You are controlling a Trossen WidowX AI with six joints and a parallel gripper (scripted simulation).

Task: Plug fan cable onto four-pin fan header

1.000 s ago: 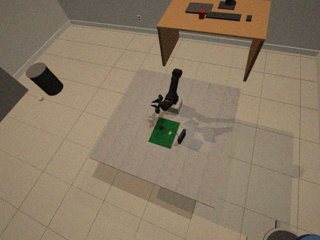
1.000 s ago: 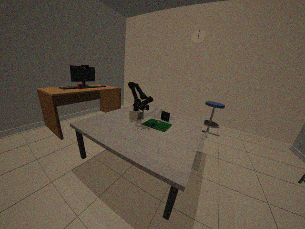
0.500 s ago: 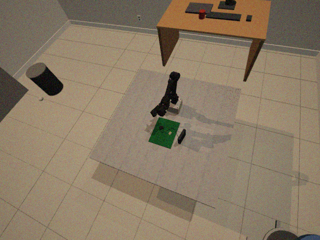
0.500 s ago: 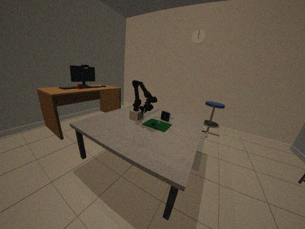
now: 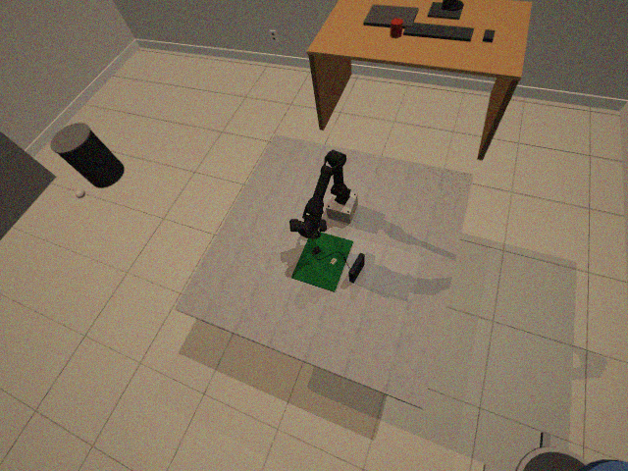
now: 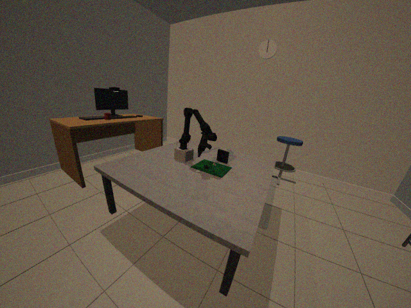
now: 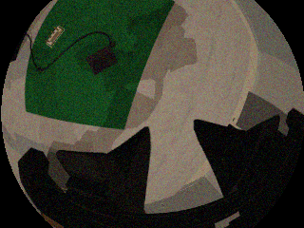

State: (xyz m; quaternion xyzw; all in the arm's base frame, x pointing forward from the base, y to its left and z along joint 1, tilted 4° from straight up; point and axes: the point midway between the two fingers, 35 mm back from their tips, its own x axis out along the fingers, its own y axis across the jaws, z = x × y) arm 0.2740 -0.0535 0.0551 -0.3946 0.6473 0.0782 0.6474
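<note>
Right now my gripper tip is 100 mm above the dark fan plug, 80 mm to the right of it and 20 mm short of it. Round my gripper tip: green board 140 mm to the left, 130 mm below, 50 mm ahead; black fan 320 mm to the left, 60 mm below, 20 mm ahead; pale four-pin header 200 mm to the left, 120 mm below, 30 mm ahead.
</note>
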